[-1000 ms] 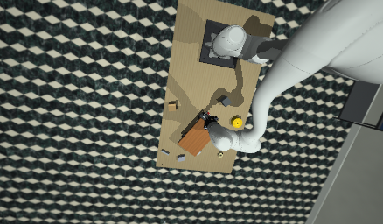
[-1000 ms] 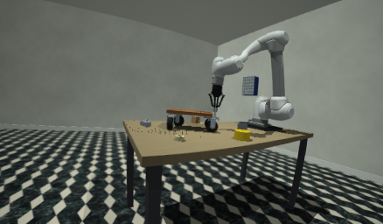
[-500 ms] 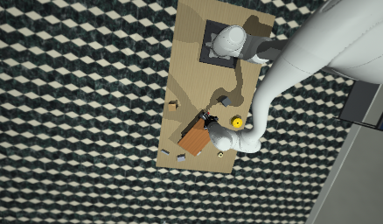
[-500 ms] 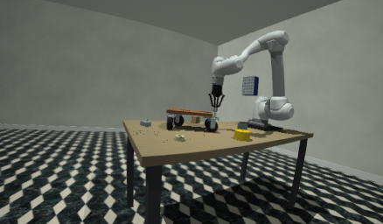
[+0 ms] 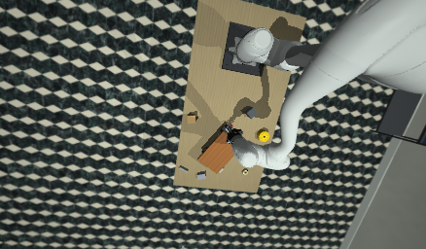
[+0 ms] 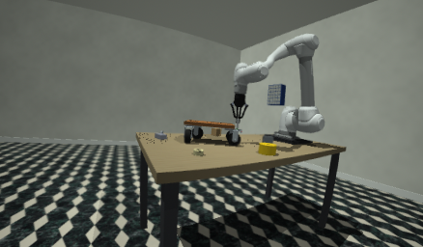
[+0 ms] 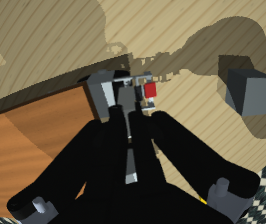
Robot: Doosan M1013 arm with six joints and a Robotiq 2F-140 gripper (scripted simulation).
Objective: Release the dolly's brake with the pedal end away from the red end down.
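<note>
My hand is 50 mm above the brake pedal, 10 mm to the right of it and 10 mm past it. Also, from my hand: small wooden block 290 mm to the right, 100 mm below, 40 mm behind; yellow cylinder 310 mm to the left, 100 mm below, 60 mm ahead; grey cube 170 mm to the left, 130 mm behind, 100 mm below.
</note>
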